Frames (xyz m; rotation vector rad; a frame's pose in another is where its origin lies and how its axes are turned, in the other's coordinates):
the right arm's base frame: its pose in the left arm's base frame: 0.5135 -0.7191 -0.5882 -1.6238 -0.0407 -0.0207
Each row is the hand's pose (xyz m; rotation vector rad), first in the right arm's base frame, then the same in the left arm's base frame.
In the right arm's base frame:
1: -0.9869 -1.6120 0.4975 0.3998 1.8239 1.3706
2: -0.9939 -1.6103 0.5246 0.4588 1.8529 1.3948
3: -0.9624 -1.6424 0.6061 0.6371 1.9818 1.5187
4: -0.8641 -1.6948 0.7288 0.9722 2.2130 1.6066
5: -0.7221 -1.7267 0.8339 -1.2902 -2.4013 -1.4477
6: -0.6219 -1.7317 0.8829 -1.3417 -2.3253 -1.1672
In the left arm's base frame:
1: -0.5414 -0.1505 0.9558 -0.4671 2.2190 -0.3812
2: -0.5486 -0.1236 0.9524 -0.3896 2.2330 -0.3801
3: -0.5194 -0.0401 0.9812 -0.1079 2.3247 -0.3693
4: -0.4246 0.0866 1.0308 0.3619 2.3771 -0.4322
5: -0.2852 0.1951 1.0624 0.8114 2.3110 -0.6200
6: -0.1859 0.2457 1.0686 1.0513 2.2273 -0.7823

